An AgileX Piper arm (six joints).
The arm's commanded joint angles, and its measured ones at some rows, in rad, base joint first. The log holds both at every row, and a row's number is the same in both.
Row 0, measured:
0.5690, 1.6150, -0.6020, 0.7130, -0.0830, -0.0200
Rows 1 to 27, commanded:
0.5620, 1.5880, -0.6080, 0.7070, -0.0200, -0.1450
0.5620, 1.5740, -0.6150, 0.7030, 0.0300, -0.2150
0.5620, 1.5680, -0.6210, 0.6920, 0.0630, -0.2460
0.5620, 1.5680, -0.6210, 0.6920, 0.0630, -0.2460
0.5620, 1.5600, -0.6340, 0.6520, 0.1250, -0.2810
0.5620, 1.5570, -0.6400, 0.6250, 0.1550, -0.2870
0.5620, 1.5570, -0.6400, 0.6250, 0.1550, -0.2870
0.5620, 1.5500, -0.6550, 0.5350, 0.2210, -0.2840
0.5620, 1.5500, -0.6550, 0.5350, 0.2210, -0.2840
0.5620, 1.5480, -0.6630, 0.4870, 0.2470, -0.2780
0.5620, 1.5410, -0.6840, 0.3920, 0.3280, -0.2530
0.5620, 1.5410, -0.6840, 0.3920, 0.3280, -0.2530
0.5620, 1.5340, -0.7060, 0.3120, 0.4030, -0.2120
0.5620, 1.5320, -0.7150, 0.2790, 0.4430, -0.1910
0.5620, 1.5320, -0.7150, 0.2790, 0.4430, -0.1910
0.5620, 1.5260, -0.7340, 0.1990, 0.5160, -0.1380
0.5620, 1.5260, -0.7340, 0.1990, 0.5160, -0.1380
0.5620, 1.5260, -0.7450, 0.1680, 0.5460, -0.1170
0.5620, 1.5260, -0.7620, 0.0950, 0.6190, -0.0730
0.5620, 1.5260, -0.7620, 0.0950, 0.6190, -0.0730
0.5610, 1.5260, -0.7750, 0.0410, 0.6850, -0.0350
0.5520, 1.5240, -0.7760, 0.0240, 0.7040, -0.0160
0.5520, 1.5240, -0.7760, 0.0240, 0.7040, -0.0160
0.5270, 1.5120, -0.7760, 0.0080, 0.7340, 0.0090
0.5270, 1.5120, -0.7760, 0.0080, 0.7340, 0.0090
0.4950, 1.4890, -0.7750, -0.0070, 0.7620, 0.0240
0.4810, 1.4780, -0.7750, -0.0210, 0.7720, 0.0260
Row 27, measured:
0.5160, 1.5100, -0.7670, 0.0170, 0.7280, 0.0000
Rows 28 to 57, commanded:
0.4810, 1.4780, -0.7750, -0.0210, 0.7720, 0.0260
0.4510, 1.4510, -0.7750, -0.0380, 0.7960, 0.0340
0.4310, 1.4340, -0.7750, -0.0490, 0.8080, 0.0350
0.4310, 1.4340, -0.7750, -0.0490, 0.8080, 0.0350
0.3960, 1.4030, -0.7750, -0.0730, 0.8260, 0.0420
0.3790, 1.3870, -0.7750, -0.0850, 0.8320, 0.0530
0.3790, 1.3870, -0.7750, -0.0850, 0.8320, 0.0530
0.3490, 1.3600, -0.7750, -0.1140, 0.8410, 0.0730
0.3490, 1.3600, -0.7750, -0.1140, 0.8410, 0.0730
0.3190, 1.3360, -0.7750, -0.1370, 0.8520, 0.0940
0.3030, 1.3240, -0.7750, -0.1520, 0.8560, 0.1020
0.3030, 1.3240, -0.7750, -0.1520, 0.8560, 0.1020
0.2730, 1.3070, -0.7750, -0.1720, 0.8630, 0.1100
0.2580, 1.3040, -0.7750, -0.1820, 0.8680, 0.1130
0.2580, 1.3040, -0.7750, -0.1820, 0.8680, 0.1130
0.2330, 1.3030, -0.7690, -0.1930, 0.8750, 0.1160
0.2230, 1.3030, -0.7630, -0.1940, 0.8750, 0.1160
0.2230, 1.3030, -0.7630, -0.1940, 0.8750, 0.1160
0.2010, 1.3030, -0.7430, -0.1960, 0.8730, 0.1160
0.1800, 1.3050, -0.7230, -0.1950, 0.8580, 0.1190
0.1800, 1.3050, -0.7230, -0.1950, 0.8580, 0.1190
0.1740, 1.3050, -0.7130, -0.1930, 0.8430, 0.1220
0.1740, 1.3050, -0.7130, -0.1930, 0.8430, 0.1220
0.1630, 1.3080, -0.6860, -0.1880, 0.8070, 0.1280
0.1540, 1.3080, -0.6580, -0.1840, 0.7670, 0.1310
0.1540, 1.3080, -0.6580, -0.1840, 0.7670, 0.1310
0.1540, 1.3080, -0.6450, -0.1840, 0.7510, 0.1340
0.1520, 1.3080, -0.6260, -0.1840, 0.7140, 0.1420
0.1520, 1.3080, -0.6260, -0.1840, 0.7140, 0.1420
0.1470, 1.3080, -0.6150, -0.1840, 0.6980, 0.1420
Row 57, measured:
0.1590, 1.3050, -0.6340, -0.1840, 0.7330, 0.1280
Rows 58 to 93, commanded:
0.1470, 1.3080, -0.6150, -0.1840, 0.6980, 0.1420
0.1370, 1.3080, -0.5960, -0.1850, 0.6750, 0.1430
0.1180, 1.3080, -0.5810, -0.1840, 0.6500, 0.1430
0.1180, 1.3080, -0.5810, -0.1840, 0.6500, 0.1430
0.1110, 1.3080, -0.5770, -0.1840, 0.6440, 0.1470
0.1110, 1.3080, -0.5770, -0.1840, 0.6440, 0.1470
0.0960, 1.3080, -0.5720, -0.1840, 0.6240, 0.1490
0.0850, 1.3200, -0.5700, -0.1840, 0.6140, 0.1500
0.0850, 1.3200, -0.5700, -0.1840, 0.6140, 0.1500
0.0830, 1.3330, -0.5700, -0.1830, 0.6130, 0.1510
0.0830, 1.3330, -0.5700, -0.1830, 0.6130, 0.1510
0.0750, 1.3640, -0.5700, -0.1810, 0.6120, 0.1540
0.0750, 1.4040, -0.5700, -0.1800, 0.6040, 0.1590
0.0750, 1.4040, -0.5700, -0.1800, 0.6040, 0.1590
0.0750, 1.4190, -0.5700, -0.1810, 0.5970, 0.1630
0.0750, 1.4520, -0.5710, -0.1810, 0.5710, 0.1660
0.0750, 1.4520, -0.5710, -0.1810, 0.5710, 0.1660
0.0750, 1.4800, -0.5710, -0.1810, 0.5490, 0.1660
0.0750, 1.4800, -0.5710, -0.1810, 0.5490, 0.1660
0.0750, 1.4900, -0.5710, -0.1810, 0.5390, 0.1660
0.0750, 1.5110, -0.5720, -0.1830, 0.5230, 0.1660
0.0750, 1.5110, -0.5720, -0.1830, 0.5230, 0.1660
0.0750, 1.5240, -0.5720, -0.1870, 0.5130, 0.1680
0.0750, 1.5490, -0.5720, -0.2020, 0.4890, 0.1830
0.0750, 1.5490, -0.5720, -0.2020, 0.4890, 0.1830
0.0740, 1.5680, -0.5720, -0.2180, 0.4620, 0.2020
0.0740, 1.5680, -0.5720, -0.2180, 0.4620, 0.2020
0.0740, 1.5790, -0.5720, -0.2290, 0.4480, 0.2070
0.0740, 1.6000, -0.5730, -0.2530, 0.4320, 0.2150
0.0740, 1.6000, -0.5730, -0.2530, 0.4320, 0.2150
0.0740, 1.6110, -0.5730, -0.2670, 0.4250, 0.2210
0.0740, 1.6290, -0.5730, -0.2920, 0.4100, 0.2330
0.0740, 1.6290, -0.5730, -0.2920, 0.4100, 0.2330
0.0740, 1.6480, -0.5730, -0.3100, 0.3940, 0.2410
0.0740, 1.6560, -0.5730, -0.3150, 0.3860, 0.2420
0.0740, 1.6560, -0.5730, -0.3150, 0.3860, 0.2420
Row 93, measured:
0.0810, 1.6350, -0.5790, -0.2840, 0.4110, 0.2260
